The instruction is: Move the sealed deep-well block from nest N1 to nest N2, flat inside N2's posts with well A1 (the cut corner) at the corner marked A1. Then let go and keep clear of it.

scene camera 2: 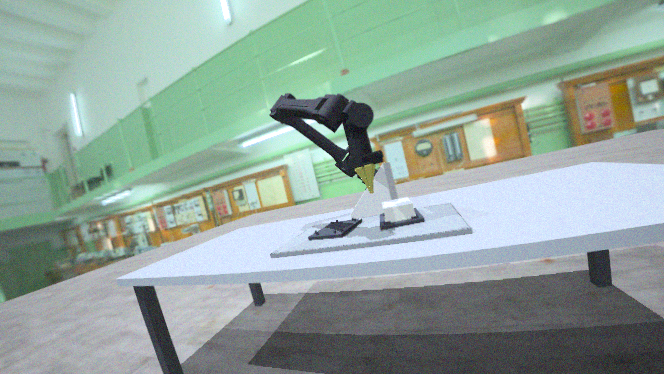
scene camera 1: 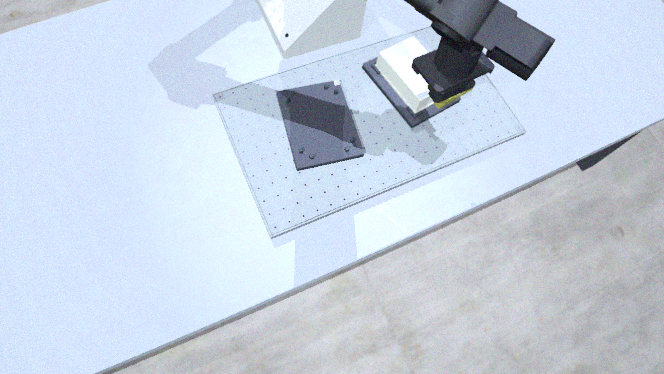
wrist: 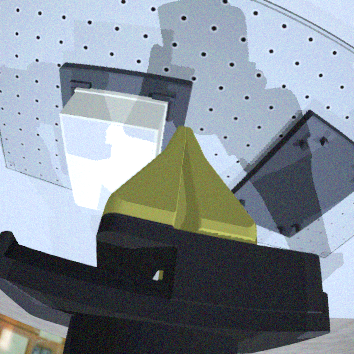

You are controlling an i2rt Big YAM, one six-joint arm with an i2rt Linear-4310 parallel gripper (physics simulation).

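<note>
The white deep-well block sits on the dark plate of nest N1. Its cut corner cannot be made out. Nest N2 is a dark plate with small posts near its corners and no block on it. A small pale mark is at one of its corners. My gripper is shut and empty, yellow fingertips together, above the board and apart from the block. In scene camera 1 it hides part of the block and N1.
Both nests stand on a pale perforated board on the white table. A pale wedge-shaped stand rises behind the board. The arm's shadow falls across N2 and the board.
</note>
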